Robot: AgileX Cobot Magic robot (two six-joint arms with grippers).
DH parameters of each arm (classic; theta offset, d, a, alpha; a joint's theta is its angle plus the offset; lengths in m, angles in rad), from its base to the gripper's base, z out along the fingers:
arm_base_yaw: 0 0.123 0 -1.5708
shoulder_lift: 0.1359 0 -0.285 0
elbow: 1.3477 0 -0.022 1.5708
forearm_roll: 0 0.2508 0 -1.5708
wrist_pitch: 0 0 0.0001 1.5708
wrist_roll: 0 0.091 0 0
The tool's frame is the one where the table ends.
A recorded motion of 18 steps. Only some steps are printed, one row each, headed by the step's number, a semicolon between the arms.
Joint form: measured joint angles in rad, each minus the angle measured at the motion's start. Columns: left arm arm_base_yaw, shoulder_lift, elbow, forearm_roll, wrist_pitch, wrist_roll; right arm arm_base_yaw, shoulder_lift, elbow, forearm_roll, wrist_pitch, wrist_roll.
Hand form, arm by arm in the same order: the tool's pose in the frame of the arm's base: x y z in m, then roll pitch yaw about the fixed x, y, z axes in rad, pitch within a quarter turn. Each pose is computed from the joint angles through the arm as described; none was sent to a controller.
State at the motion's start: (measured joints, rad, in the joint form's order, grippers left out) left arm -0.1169 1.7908 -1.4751 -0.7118 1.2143 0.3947; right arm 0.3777 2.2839 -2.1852 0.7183 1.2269 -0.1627
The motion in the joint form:
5: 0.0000 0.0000 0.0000 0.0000 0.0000 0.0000; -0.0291 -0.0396 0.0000 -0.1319 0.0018 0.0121
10: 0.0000 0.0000 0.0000 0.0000 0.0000 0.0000; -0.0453 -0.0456 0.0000 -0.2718 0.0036 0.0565
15: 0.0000 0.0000 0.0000 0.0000 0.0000 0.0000; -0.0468 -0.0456 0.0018 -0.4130 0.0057 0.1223
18: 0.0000 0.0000 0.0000 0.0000 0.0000 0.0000; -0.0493 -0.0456 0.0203 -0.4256 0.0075 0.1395
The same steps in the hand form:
5: 0.3558 -0.0979 0.2847 -2.5045 0.2903 2.9403; 0.4432 0.2116 0.2781 2.5677 0.3955 -2.8565
10: 0.3558 -0.0979 0.2847 -2.5045 0.2903 2.9403; 0.4491 0.1942 0.2751 2.7024 0.3864 -2.8607
15: 0.3558 -0.0979 0.2847 -2.5045 0.2903 2.9403; 0.4530 0.1829 0.2701 2.8300 0.3668 -2.8762
18: 0.3558 -0.0979 0.2847 -2.5045 0.2903 2.9403; 0.4527 0.1804 0.2645 2.8389 0.3423 -2.8908

